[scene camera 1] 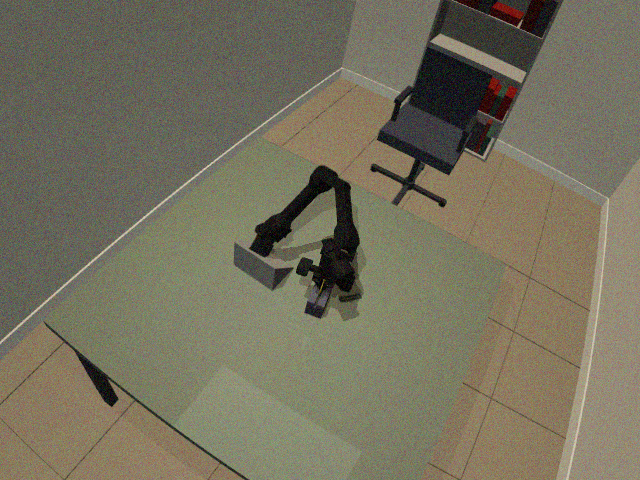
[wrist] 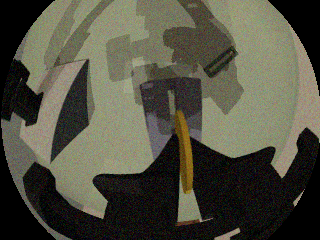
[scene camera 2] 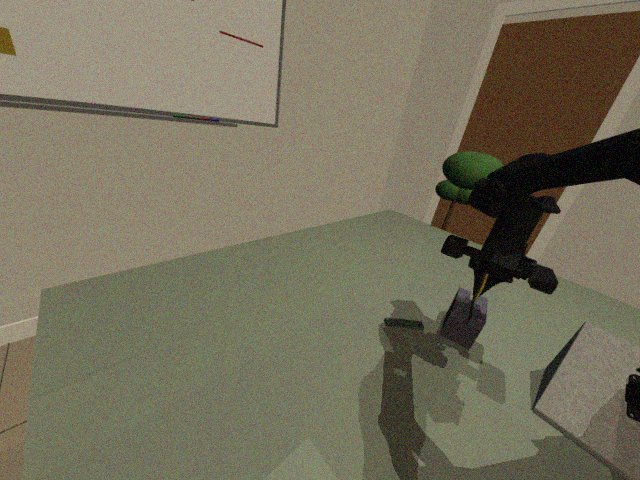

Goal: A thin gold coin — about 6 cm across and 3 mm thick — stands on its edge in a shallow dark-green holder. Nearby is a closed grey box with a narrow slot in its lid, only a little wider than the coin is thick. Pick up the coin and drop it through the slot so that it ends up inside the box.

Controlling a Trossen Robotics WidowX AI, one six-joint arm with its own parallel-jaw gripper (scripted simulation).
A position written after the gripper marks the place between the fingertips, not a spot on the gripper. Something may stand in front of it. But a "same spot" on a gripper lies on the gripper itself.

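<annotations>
You can see the gripper in scene camera 1 (321,289). The gripper is there in scene camera 2 and in the wrist view as well, and on it (scene camera 2: 475,260) and (wrist: 275,181) are the same spot.
</annotations>
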